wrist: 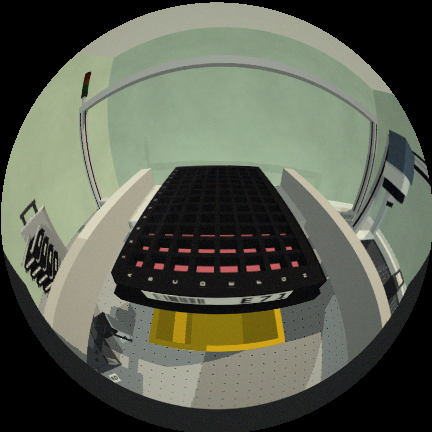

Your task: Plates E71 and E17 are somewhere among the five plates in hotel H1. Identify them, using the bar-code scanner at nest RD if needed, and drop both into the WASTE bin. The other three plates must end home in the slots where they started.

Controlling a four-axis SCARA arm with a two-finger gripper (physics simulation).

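Places are measured from the arm's base along level axes (x ahead, y left, z up), in metres.
Where they show: gripper, between the fingertips: (216, 176).
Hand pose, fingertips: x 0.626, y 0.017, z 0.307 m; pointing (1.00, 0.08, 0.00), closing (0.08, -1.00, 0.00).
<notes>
Each offset is from my fingertips to the centre of the thing. "*": to the spot under its first point.
My gripper (216, 176) is shut on plate E71, with one pale finger along each side. The black plate E71 @(0.023 m back, 0.002 m right, 0.010 m down) (217, 217) is level between the fingers, its bar code and "E71" label facing the camera. Pink wells show in its nearest rows. Below the plate is the yellow WASTE bin @(0.023 m back, 0.001 m right, 0.194 m down) (240, 348); the plate hides its far part, and its lettering does not show. Hotel H1 @(0.078 m back, 0.475 m left, 0.142 m down) (41, 220) is at the far left, tilted in the view, with several dark plates in it; their labels, E17 included, cannot be read here.
A dark device @(* 0.175 m back, 0.250 m left, 0.290 m down) (105, 342) stands on the perforated deck left of the bin, near a small tag @(0.277 m back, 0.210 m left, 0.294 m down) (114, 377). A blue and white machine (399, 162) is at the right. A grey frame (225, 61) spans the back, with a stack light @(* 0.396 m ahead, 0.670 m left, 0.439 m up) (86, 85) at its left.
</notes>
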